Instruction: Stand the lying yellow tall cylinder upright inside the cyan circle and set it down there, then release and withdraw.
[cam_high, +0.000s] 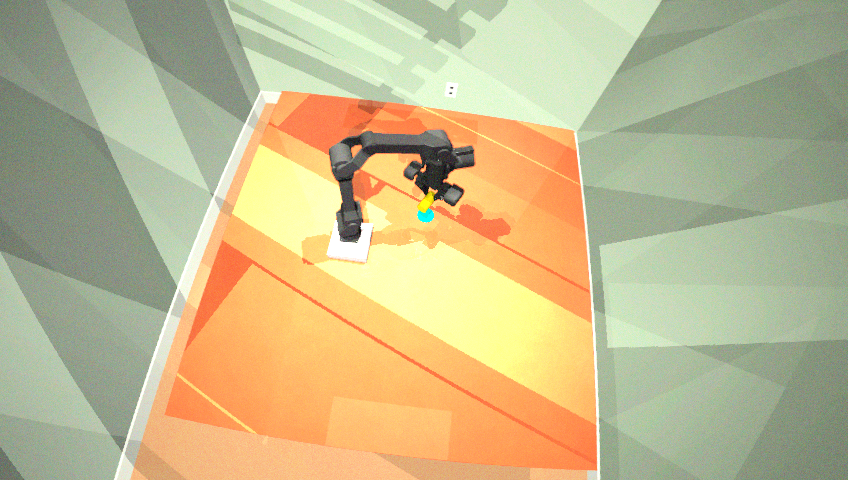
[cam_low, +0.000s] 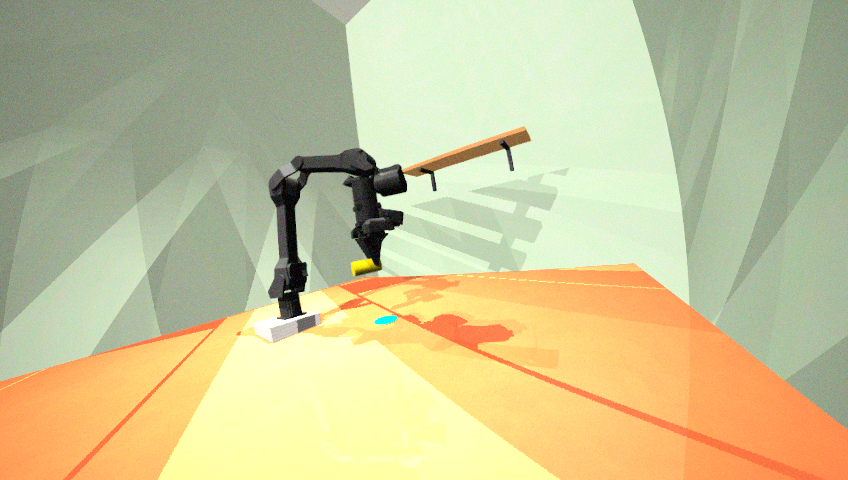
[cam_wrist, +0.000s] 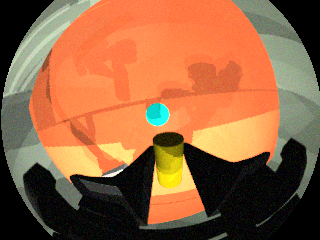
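Now: gripper tip 10 mm past the cyan circle, 10 mm to the right of it and 140 mm above it. Also, from my gripper tip: yellow tall cylinder 10 mm behind, 20 mm to the right.
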